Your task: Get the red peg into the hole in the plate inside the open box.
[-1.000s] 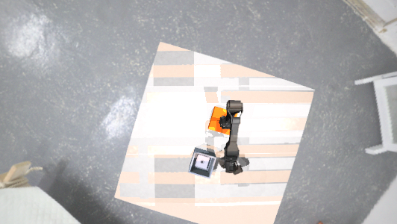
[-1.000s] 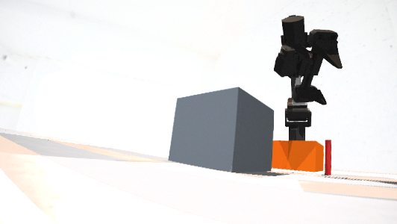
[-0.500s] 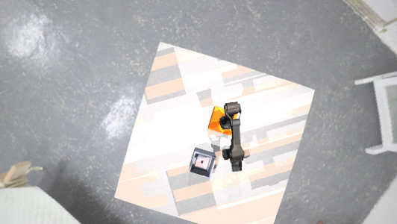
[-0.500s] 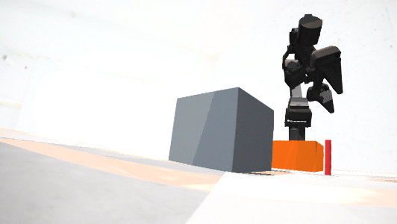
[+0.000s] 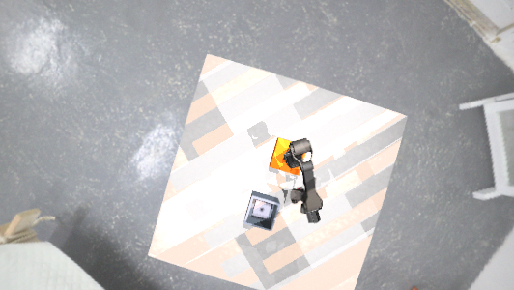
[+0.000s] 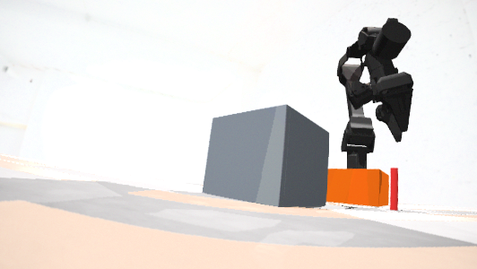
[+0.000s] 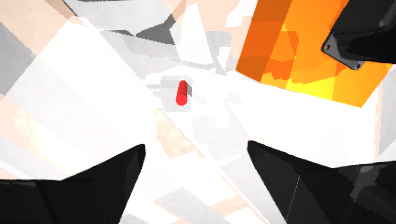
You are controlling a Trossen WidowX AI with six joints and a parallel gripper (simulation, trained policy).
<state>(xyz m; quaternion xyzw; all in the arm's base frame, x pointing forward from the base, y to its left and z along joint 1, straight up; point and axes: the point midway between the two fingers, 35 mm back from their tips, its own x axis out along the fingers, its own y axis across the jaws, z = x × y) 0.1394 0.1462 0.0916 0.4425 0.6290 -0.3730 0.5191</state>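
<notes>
Now: gripper tip 20 mm short of the red peg, 10 mm to the left of it and 110 mm above it. Also, from my gripper tip: plate (210 mm ahead, 170 mm to the right, 100 mm below).
</notes>
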